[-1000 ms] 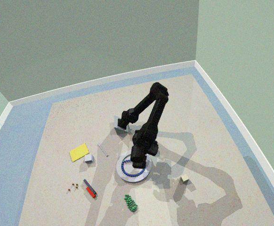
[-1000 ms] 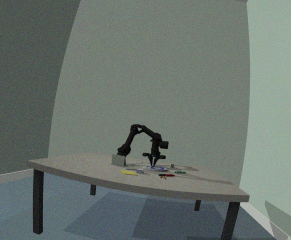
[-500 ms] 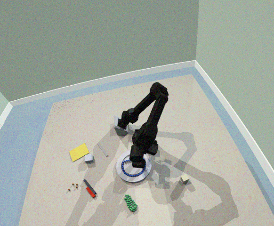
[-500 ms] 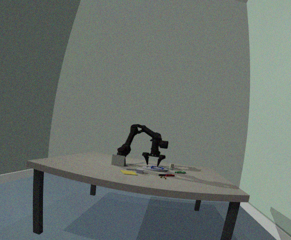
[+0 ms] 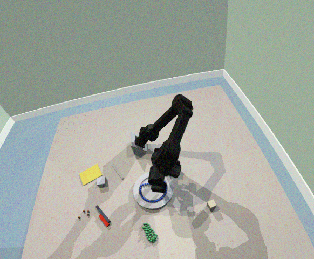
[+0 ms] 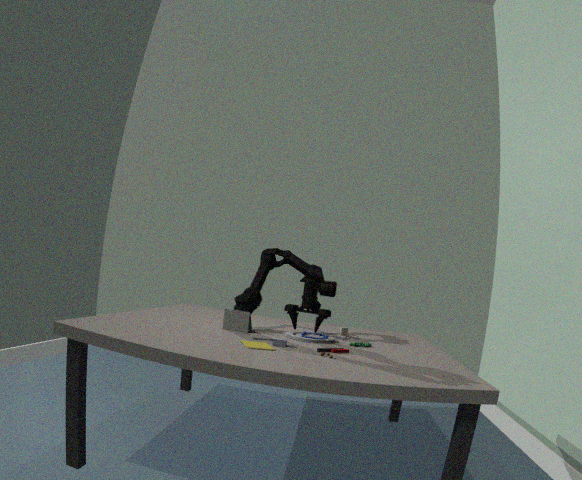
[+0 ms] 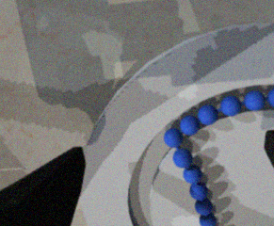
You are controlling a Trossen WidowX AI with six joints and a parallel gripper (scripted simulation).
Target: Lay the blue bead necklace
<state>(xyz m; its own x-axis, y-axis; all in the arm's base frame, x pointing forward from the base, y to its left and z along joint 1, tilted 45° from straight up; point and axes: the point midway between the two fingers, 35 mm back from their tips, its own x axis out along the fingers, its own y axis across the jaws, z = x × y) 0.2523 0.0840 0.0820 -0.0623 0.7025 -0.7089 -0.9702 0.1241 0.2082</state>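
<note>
Now: the round bead board 3 cm ahead of my gripper tip, 6 cm to the right of it and 1 cm below it. Round my gripper tip: white cube (4 cm behind, 33 cm to the right, 1 cm below); then cream cube (15 cm ahead, 20 cm to the left); then stick (10 cm behind, 25 cm to the right, 2 cm below).
</note>
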